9 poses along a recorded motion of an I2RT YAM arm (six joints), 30 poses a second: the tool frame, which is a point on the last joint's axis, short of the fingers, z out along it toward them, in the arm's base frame.
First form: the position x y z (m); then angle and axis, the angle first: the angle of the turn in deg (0 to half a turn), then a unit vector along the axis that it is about.
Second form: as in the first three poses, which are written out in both.
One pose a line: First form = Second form
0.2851 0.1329 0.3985 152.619 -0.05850 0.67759 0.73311 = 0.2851 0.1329 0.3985 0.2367 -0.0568 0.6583 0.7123
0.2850 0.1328 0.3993 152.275 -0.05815 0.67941 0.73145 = 0.2850 0.1328 0.3993 0.2396 -0.0565 0.6596 0.7101
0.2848 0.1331 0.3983 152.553 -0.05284 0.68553 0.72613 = 0.2848 0.1331 0.3983 0.2372 -0.0513 0.6660 0.7054
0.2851 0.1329 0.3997 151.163 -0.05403 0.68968 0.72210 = 0.2851 0.1329 0.3997 0.2490 -0.0523 0.6680 0.6994
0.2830 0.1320 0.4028 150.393 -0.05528 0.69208 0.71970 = 0.2830 0.1320 0.4028 0.2555 -0.0534 0.6691 0.6958
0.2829 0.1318 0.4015 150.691 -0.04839 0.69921 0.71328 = 0.2829 0.1318 0.4015 0.2530 -0.0468 0.6765 0.6901
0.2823 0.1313 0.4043 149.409 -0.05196 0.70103 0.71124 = 0.2823 0.1313 0.4043 0.2638 -0.0501 0.6762 0.6860
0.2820 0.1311 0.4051 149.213 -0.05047 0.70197 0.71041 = 0.2820 0.1311 0.4051 0.2654 -0.0487 0.6768 0.6849
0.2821 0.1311 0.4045 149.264 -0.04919 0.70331 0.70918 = 0.2821 0.1311 0.4045 0.2650 -0.0474 0.6782 0.6838
